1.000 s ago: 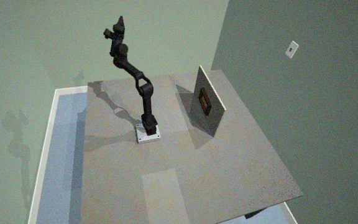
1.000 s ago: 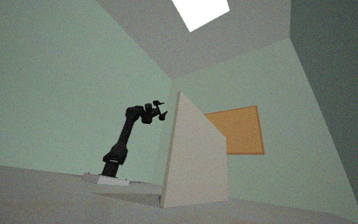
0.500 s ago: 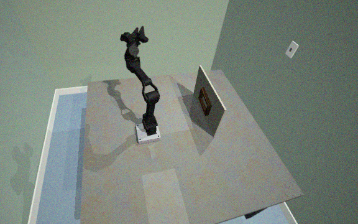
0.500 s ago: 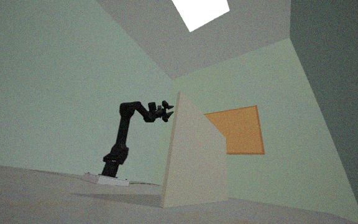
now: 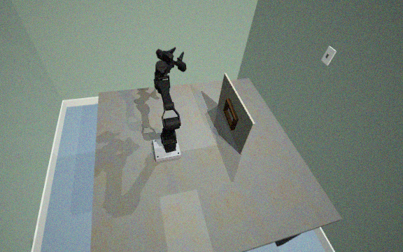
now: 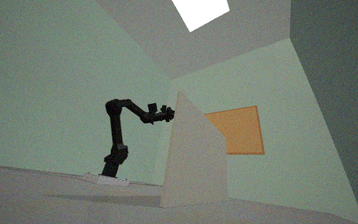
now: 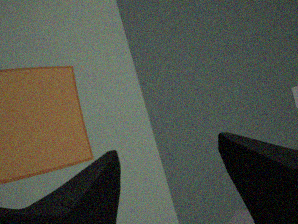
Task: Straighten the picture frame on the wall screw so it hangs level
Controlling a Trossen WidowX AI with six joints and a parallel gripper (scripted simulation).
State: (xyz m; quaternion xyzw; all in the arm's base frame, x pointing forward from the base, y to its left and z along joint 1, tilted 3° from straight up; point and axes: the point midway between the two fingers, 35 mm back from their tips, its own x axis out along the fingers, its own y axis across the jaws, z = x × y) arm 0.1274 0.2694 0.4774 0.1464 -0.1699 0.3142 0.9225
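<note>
My gripper tip is 35 cm above the brown wooden picture frame, 29 cm short of it and 25 cm to the left of it. Round my gripper tip: white wall panel 36 cm below, 30 cm ahead, 24 cm to the right.
</note>
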